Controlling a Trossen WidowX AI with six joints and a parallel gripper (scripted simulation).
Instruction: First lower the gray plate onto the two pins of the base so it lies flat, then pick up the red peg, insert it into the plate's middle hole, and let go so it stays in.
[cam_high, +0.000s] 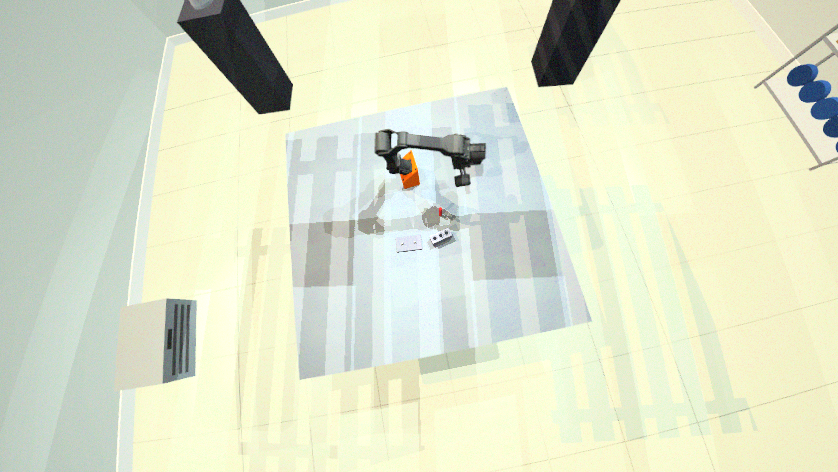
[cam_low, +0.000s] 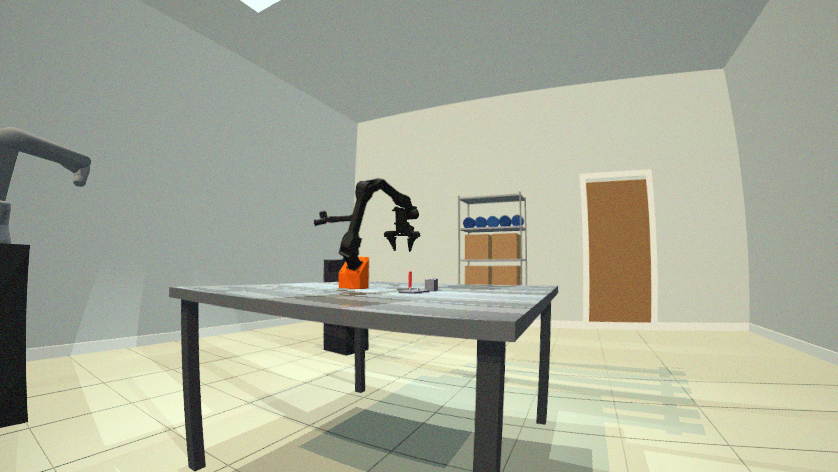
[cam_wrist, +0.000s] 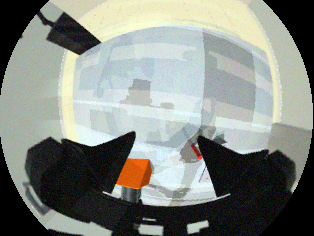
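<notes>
Right now my gripper tip is 24 cm short of the gray plate, 11 cm to the left of it and 14 cm above it. Round my gripper tip: red peg (12 cm ahead, 10 cm to the right, 14 cm below).
</notes>
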